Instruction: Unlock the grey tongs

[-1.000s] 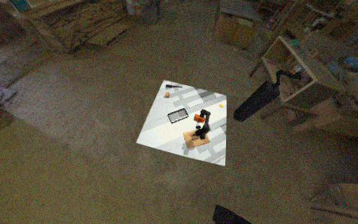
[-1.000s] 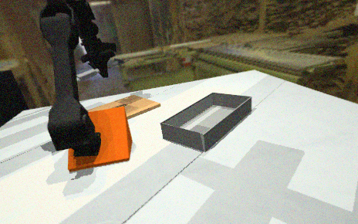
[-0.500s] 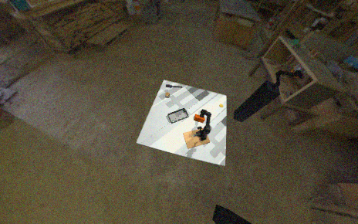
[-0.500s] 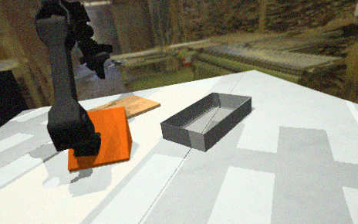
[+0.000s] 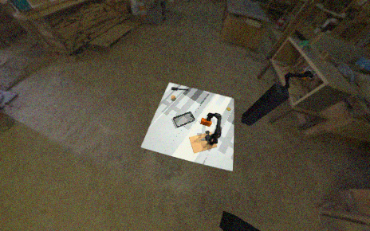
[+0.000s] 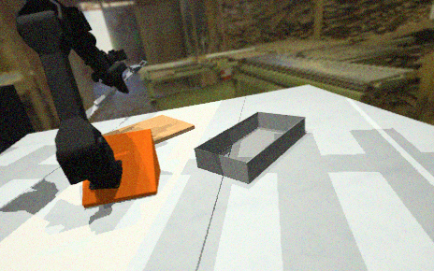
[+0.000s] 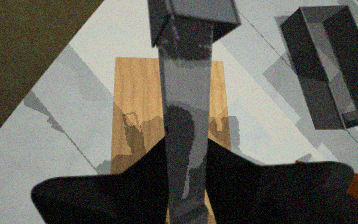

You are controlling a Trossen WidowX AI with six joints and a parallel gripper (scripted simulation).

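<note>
My gripper tip is now 150 mm above the wooden board, 20 mm to the left of it and 10 mm past it. Round my gripper tip: yellow thing 780 mm to the right, 250 mm behind, 150 mm below; then dark tool 790 mm to the right, 740 mm ahead, 160 mm below; then roasting tin 390 mm ahead, 230 mm to the right, 130 mm below.
</note>
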